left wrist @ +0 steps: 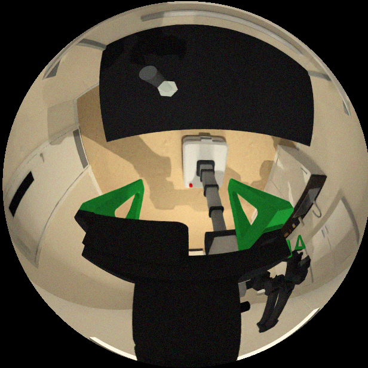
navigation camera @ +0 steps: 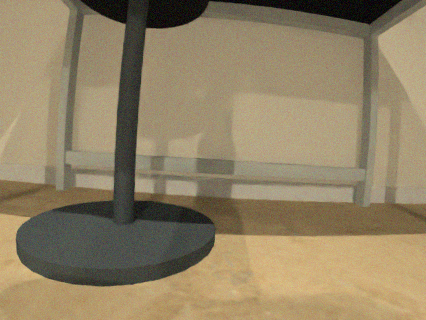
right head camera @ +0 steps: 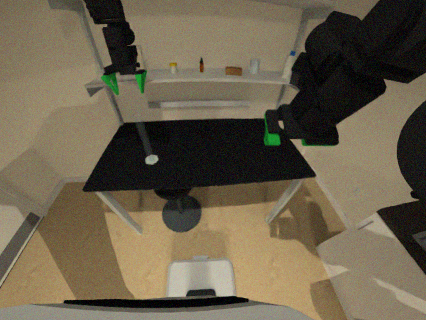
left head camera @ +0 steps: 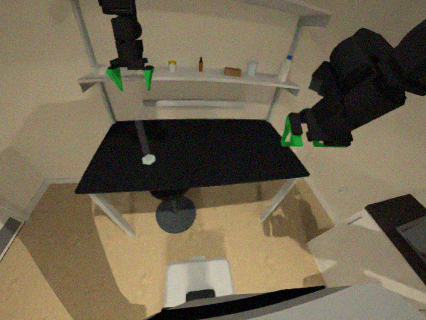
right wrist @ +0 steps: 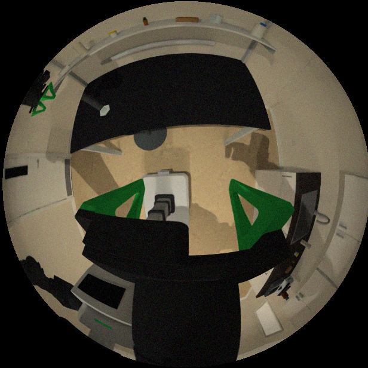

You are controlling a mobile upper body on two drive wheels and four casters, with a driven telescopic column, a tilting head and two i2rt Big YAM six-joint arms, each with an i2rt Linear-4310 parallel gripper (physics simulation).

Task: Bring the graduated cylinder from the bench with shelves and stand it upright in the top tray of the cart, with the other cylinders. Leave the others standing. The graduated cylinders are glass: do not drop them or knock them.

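The graduated cylinder is a clear, greyish tube on a pale hexagonal base. It stands upright on the left part of the black bench top. My left gripper is open and empty, apart from the cylinder and high above the bench, overlapping the shelf's left end in the head views. My right gripper is open and empty, right of the cylinder. The cart and the other cylinders do not show.
A shelf above the bench holds a yellow-lidded jar, a brown bottle, a brown block, a beaker and a blue-capped bottle. A stool stands under the bench. A dark-topped cabinet is at right.
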